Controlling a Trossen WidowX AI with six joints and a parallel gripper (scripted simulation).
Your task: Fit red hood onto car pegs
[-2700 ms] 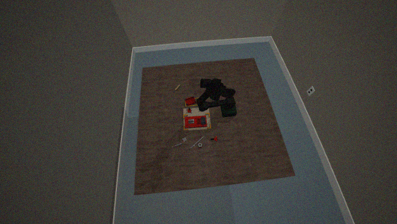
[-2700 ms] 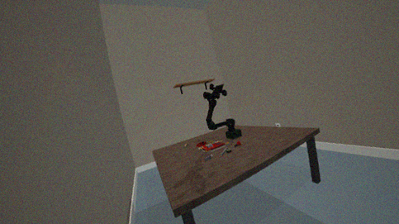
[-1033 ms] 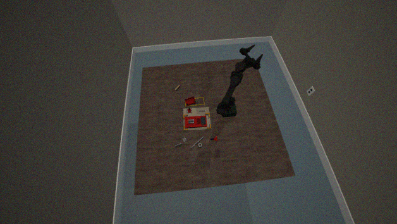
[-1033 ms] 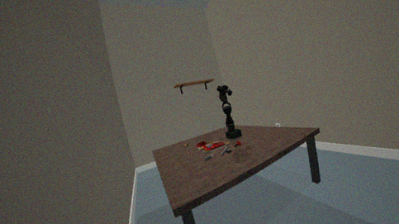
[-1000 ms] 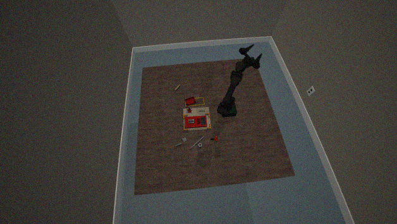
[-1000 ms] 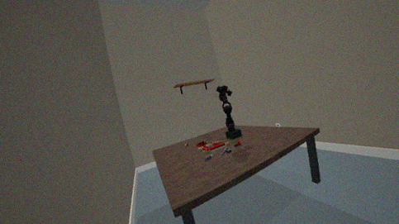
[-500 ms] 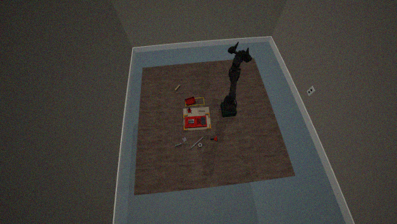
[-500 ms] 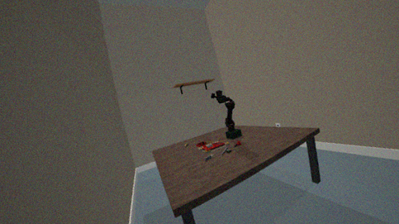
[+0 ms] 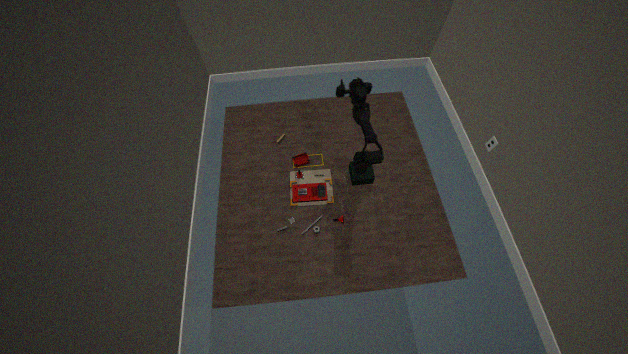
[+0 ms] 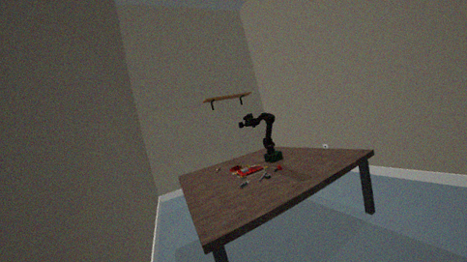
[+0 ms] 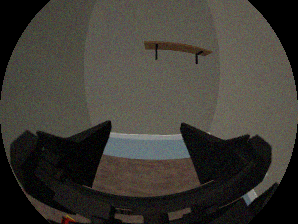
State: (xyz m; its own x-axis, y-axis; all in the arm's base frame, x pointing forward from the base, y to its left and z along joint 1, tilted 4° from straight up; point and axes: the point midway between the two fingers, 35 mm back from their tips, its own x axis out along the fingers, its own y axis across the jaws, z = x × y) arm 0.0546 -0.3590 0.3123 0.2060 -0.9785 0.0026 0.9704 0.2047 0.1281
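My gripper tip is 390 mm above the red hood, 280 mm to the right of it and 280 mm short of it. Also, from my gripper tip: metal rod (690 mm to the left, 390 mm below, 200 mm ahead); then short wooden dowel (410 mm ahead, 390 mm below, 120 mm to the left).
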